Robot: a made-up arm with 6 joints.
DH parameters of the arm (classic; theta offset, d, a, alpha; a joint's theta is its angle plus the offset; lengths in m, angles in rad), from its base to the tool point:
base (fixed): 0.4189 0 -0.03 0
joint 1: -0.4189 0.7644 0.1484 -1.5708
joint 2: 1.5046 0 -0.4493 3.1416
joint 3: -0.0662 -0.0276 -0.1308 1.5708
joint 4: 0 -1.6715 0.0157 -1.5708
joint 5: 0 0.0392 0.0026 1.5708
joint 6: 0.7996 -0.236 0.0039 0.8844
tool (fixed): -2.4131 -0.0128 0 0
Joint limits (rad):
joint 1: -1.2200..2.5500
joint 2: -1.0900..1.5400
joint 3: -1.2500..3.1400
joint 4: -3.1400..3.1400
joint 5: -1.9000..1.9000
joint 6: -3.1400..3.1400
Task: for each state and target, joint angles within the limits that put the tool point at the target. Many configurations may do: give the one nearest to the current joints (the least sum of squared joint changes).
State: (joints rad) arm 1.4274 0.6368 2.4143 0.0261 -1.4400 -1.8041
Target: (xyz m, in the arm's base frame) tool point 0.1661 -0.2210 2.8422
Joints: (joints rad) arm 1.9065 0.3983 2.3388 0.4290 -1.2243 -1.7839
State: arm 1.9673 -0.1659 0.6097 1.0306 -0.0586 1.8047
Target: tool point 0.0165 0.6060 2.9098
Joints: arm 1.5783 -0.5270 0.5933 1.0296 -0.2445 1.8077
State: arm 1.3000 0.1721 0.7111 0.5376 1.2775 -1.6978
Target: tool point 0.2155 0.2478 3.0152
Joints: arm 0.7373 -0.1265 1.1060 0.2284 1.0490 -1.6843
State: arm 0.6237 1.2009 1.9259 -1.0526 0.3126 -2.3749
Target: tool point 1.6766 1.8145 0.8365
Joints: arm 0.8434 1.5400 1.4834 -1.0850 0.4455 -2.3747
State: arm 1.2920 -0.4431 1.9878 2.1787 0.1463 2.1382
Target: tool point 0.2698 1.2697 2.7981
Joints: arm 1.2789 0.3376 1.2639 2.2031 0.2508 2.1366
